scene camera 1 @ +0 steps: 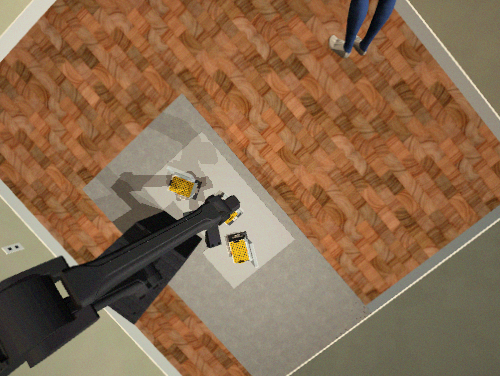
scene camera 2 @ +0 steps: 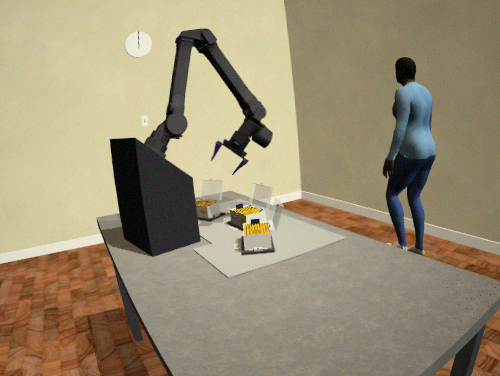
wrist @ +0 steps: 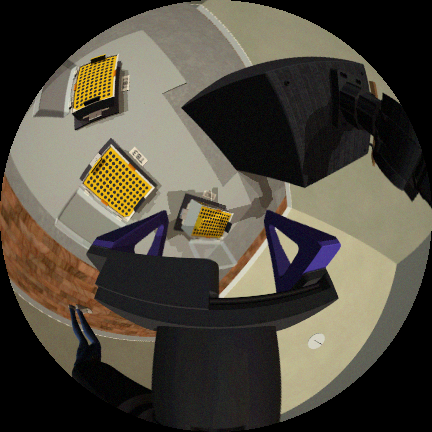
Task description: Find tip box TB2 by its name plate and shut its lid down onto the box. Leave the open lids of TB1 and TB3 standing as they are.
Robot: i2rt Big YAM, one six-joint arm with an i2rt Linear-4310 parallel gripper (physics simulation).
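Frame: origin at the arm's base, x ahead, y left, z up, level; centimetres.
Seen in the pictures: gripper, fingertip midpoint: (scene camera 2: 221,167) (wrist: 215,215); arm's base at its link origin: (scene camera 2: 150,154) (wrist: 345,99).
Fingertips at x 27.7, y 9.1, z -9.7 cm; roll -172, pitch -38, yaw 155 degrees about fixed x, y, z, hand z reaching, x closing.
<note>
Pixels of each thing's middle, then the offset from my fingertips to it. Level surfaces: height alone.
- TB3 at the middle of its body: (wrist: 116,184) (scene camera 2: 247,209) (scene camera 1: 224,211) dz -16.4, dx +6.9, dy -5.3 cm
- TB1 at the middle of its body: (wrist: 93,77) (scene camera 2: 255,226) (scene camera 1: 239,251) dz -16.4, dx +1.9, dy -27.3 cm
- table at its surface level: dz -23.1 cm
- pale mat at its surface level: dz -22.8 cm
The box at the far end of the mat (scene camera 1: 182,186) (scene camera 2: 207,209) (wrist: 214,222), by its place beside TB3 and TB1, is TB2; its name plate (wrist: 209,195) is too small to read surely. Its clear lid (scene camera 2: 211,189) (wrist: 216,254) stands open. TB3 (scene camera 1: 232,217) (scene camera 2: 246,214) (wrist: 119,182) is in the middle, with its lid (scene camera 2: 261,193) (wrist: 86,216) open; the arm partly covers it in scene camera 1. TB1 (scene camera 1: 239,250) (scene camera 2: 257,239) (wrist: 96,84) also has its lid (scene camera 2: 276,214) (wrist: 54,92) open. My gripper (scene camera 2: 222,167) (wrist: 215,215) is open and empty, high above the boxes.
A tall black block (scene camera 2: 165,205) (wrist: 250,125) stands on the table (scene camera 1: 300,310) (scene camera 2: 310,310) near the arm's base. The boxes stand on a pale mat (scene camera 1: 275,237) (scene camera 2: 300,240) (wrist: 145,100). A person (scene camera 1: 367,25) (scene camera 2: 414,125) (wrist: 86,345) stands on the floor beyond the table.
</note>
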